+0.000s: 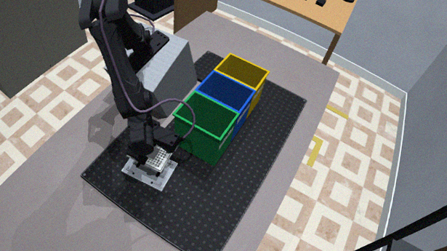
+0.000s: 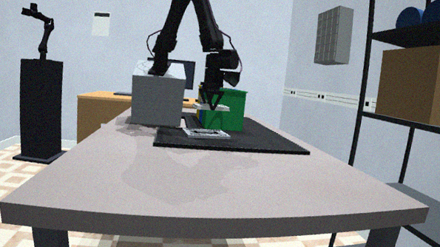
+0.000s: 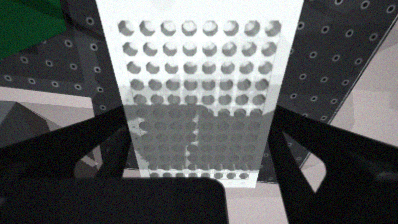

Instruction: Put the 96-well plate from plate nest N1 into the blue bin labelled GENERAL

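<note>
The plate nest N1 lies 110 mm below my hand and 10 mm behind it. The rest, counted from my hand: blue bin 330 mm to the left, 50 mm ahead, 20 mm below; then white 96-well plate right at my hand; then green bin 200 mm to the left, 70 mm ahead, 20 mm below.
</note>
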